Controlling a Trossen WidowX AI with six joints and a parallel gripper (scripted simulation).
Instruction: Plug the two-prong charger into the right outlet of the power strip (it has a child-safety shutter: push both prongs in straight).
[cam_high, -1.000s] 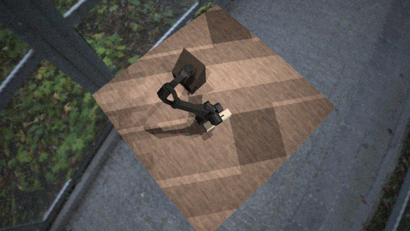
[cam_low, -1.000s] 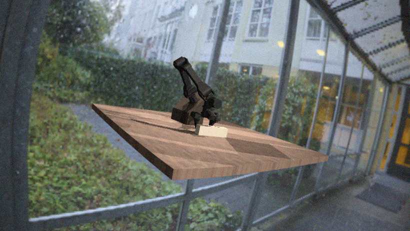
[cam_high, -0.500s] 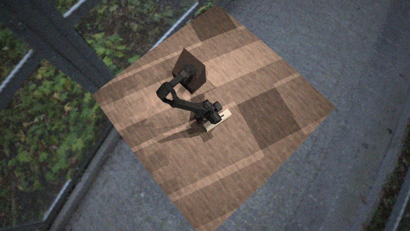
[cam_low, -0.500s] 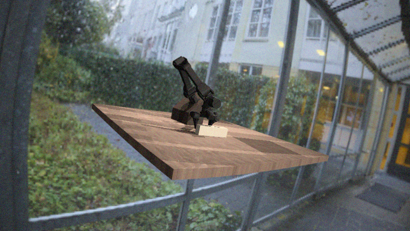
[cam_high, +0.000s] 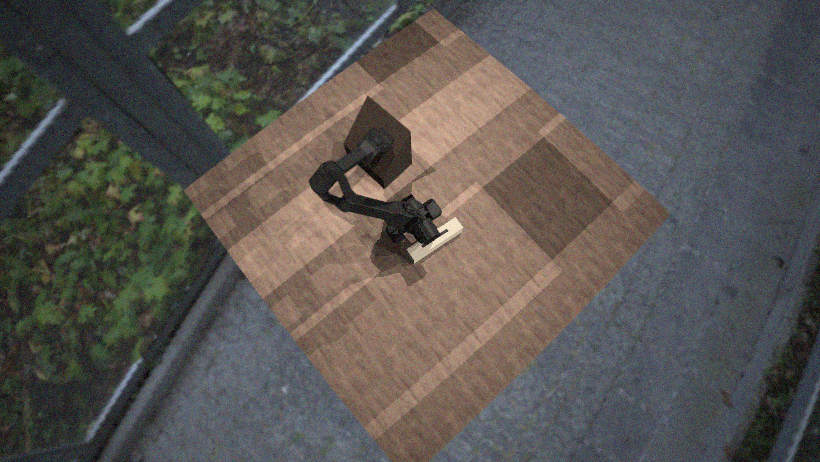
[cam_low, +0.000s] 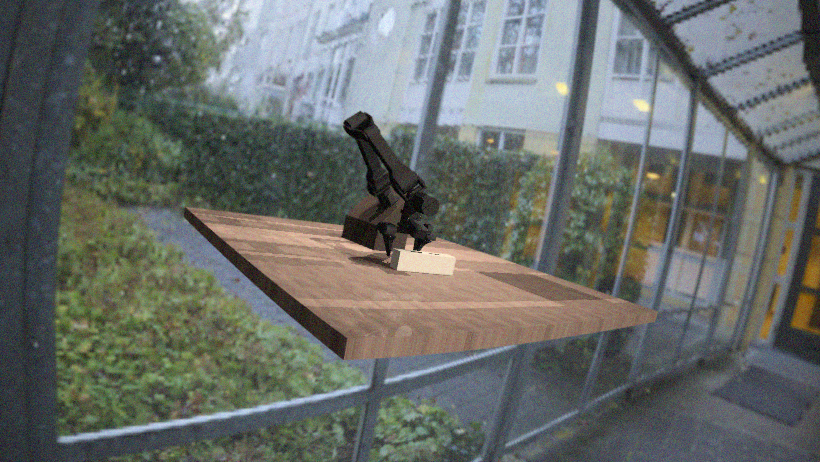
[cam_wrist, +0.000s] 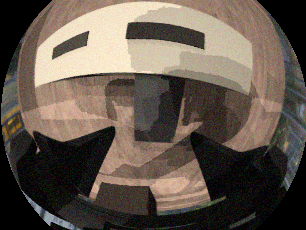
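Now: gripper tip 5 cm short of the two-prong charger, 1 cm to the left of it and 1 cm below it.
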